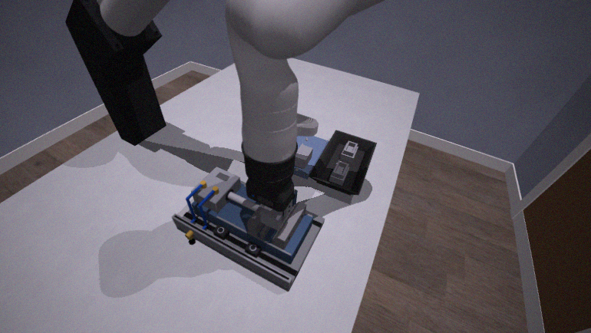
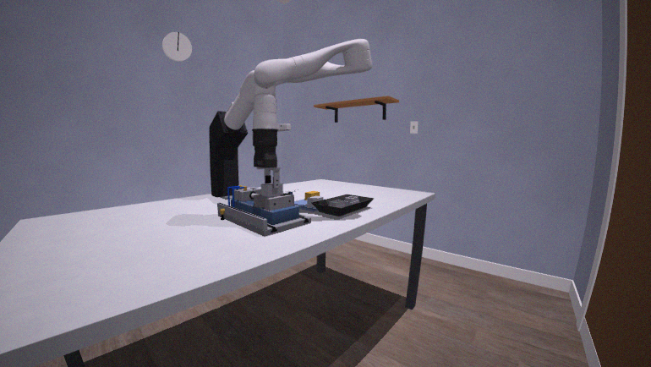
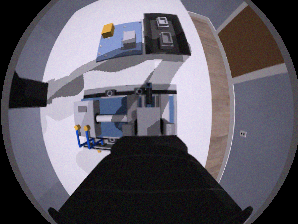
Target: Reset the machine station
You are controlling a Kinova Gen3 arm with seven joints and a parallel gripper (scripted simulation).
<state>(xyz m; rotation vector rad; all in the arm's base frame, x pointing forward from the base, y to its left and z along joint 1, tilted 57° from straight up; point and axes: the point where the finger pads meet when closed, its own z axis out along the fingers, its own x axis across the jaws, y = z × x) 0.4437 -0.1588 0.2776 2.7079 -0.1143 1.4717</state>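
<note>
My gripper is now 6 cm above the fixed jaw and 3 cm short of it. Round my hand: black outfeed tray (29 cm to the left, 13 cm below, 11 cm ahead); then vise (10 cm below, 7 cm behind, 2 cm to the left); then gray aluminum blank (27 cm to the left, 12 cm below, 2 cm behind).
</note>
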